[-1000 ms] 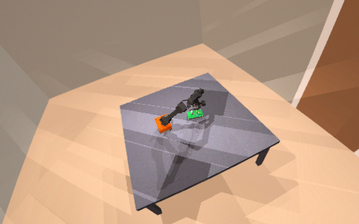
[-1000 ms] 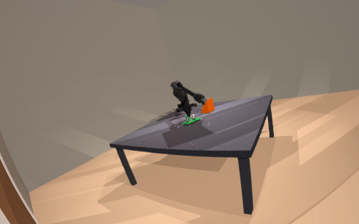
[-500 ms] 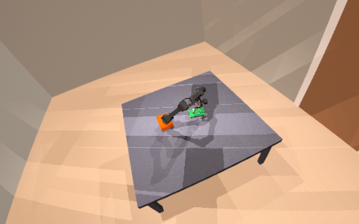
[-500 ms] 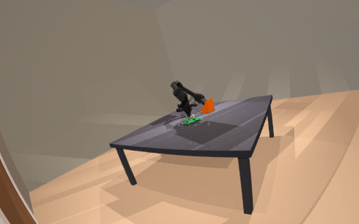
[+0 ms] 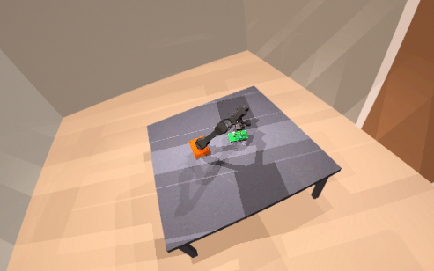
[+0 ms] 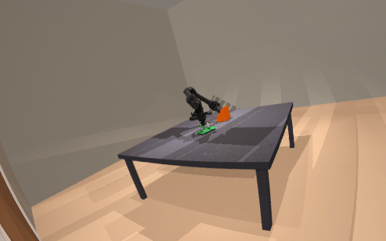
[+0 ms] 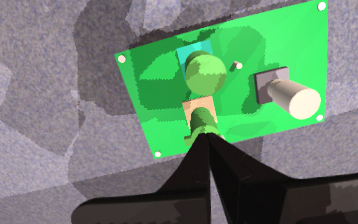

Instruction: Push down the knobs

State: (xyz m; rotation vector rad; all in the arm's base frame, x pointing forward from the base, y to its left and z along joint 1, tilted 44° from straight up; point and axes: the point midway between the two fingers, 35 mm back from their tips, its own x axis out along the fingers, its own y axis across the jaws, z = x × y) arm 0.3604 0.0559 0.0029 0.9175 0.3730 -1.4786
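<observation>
The green knob is 10 mm below my gripper tip. The rest, counted from my gripper tip: beige knob 60 mm behind, 20 mm below.
</observation>
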